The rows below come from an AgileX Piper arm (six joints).
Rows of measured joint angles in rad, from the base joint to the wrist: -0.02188, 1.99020, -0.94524, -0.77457, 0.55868, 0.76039; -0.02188, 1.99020, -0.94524, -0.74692, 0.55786, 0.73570; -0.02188, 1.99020, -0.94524, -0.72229, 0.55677, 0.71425; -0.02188, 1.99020, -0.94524, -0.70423, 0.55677, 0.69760; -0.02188, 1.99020, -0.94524, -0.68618, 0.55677, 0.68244; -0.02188, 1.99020, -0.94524, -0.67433, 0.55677, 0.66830; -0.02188, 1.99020, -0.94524, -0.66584, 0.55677, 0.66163; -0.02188, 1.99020, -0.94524, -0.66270, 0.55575, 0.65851
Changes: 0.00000, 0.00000, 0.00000, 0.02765, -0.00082, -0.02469; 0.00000, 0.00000, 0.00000, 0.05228, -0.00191, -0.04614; 0.00000, 0.00000, 0.00000, 0.07034, -0.00191, -0.06279; 0.00000, 0.00000, 0.00000, 0.08839, -0.00191, -0.07795; 0.00000, 0.00000, 0.00000, 0.10024, -0.00191, -0.09209; 0.00000, 0.00000, 0.00000, 0.10873, -0.00191, -0.09876; 0.00000, 0.00000, 0.00000, 0.11187, -0.00293, -0.10188
